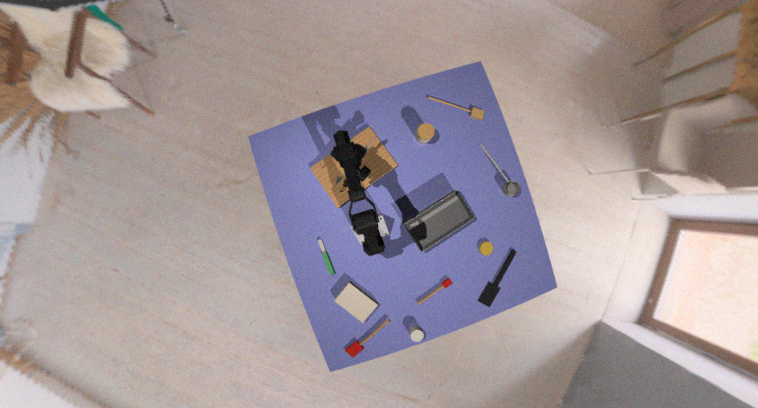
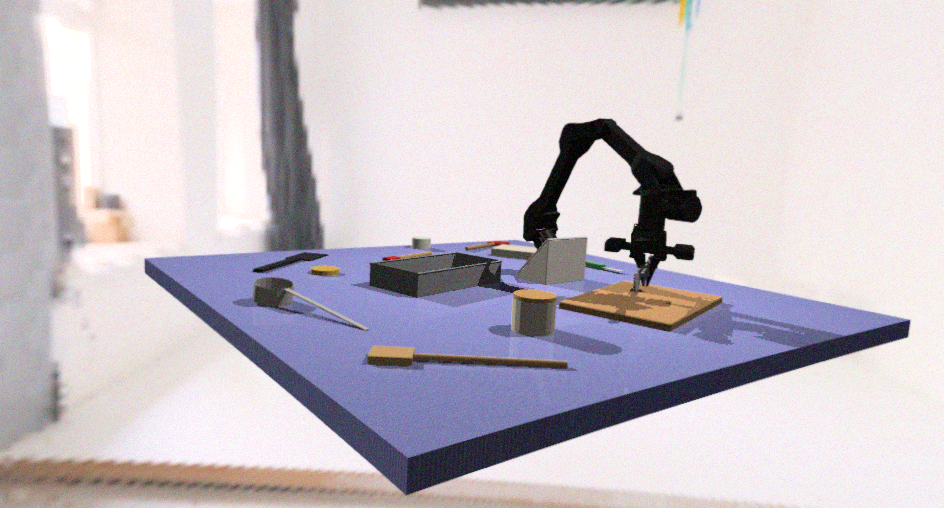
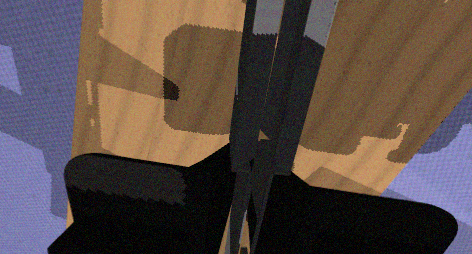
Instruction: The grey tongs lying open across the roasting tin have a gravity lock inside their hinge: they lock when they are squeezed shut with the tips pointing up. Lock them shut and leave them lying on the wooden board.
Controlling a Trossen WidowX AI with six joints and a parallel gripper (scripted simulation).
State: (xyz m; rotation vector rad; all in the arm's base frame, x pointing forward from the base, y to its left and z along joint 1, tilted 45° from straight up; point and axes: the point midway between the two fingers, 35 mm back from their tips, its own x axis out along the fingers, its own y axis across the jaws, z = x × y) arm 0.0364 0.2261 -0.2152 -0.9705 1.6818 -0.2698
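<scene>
My gripper tip is now 4 cm above the wooden board. The rest, counted from my gripper tip: wooden lid: 38 cm ahead, 2 cm to the left, 1 cm below; roasting tin: 39 cm to the right, 29 cm ahead, 2 cm below; cream block: 62 cm to the right, 24 cm behind, 3 cm below.
</scene>
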